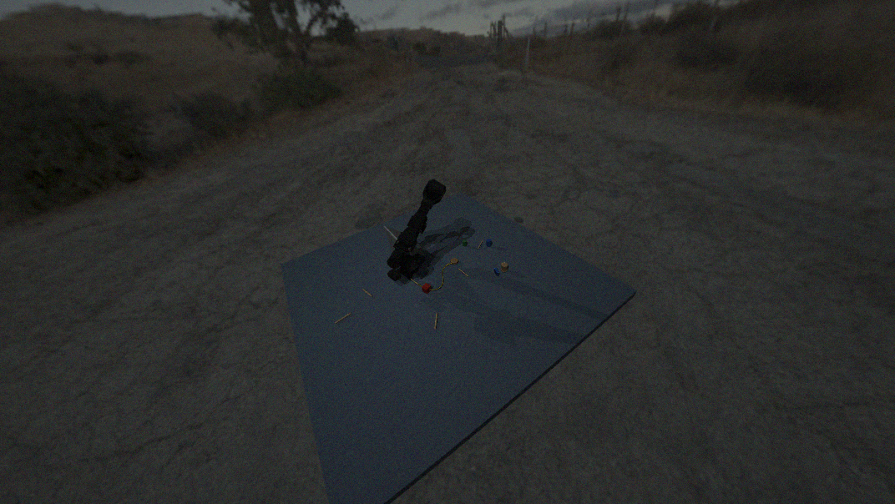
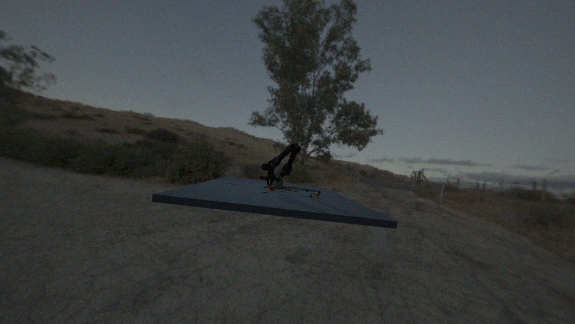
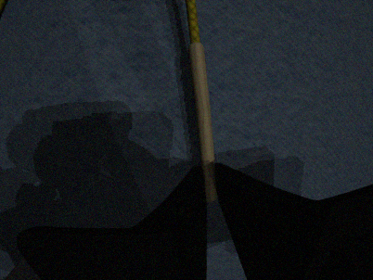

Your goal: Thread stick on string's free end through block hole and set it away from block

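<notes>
My gripper tip is 4 cm short of the thin wooden stick and 1 cm below it. Also, from my gripper tip: green object: 37 cm to the left, 1 cm ahead, 1 cm above; then blue object: 31 cm to the left, 28 cm ahead, 1 cm above; then red block: 12 cm ahead, 1 cm to the left, 1 cm above.
</notes>
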